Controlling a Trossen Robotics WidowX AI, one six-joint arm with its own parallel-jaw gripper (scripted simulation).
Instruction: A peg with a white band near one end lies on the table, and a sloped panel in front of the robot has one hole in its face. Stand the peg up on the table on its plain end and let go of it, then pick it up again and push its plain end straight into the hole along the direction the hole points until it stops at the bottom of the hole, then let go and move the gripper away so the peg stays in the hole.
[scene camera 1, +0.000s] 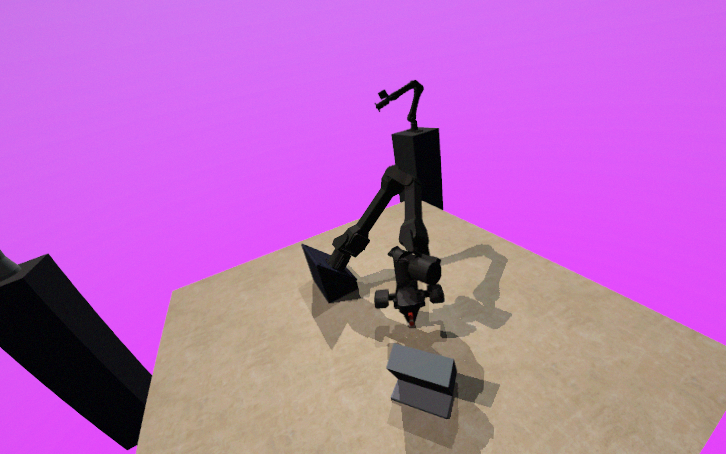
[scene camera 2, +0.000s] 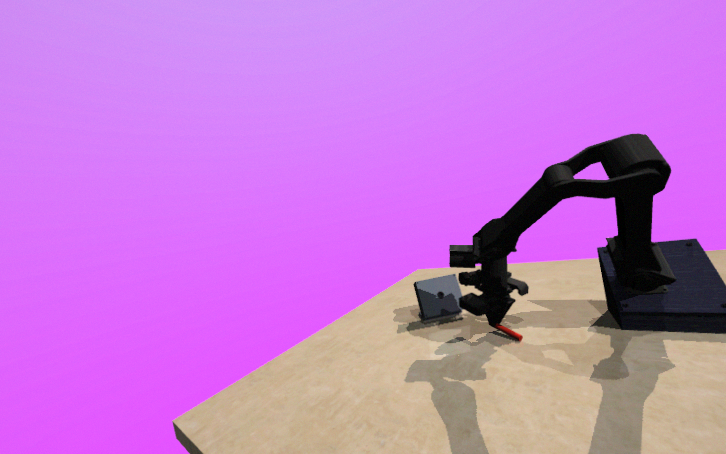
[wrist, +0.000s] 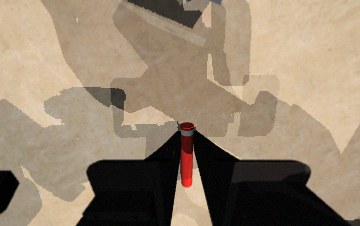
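Here is my gripper (scene camera 2: 494, 325), and I find my gripper again in scene camera 1 (scene camera 1: 411, 321) and in the wrist view (wrist: 186, 134). I also see a red peg (wrist: 187, 129). There is a grey sloped panel (scene camera 1: 436, 372) as well, and scene camera 2 shows the grey sloped panel too (scene camera 2: 426, 291).
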